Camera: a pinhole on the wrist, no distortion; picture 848 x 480 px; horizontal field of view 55.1 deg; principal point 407.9 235.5 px. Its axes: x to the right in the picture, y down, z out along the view. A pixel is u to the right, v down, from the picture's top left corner.
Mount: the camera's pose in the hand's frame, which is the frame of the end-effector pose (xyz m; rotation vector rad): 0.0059 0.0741 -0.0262 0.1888 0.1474 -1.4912
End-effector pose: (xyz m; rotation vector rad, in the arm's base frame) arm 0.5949 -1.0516 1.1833 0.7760 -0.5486 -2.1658
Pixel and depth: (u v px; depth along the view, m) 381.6 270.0 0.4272
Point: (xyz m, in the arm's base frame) 0.3182 -1.0084 1.4615
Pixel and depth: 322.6 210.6 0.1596
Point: 0.5350 -1.0659 1.3137
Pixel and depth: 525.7 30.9 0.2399
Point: 0.4821 -0.9719 1.3374
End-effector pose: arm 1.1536 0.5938 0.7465 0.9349 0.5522 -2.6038
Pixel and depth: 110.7 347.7 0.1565
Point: 1.1049 0.4414 0.8083
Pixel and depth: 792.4 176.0 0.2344
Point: 1.0279 0.5884 0.8994
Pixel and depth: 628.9 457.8 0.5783
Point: 0.6794 0.5022 1.0488
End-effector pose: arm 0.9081 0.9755 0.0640 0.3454 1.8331 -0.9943
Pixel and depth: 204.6 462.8 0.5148
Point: 1.2255 0.6266 -0.1873
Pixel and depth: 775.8 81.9 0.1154
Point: 0.9595 0.9196 0.0641
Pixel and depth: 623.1 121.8 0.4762
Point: 1.0967 0.5788 0.1159
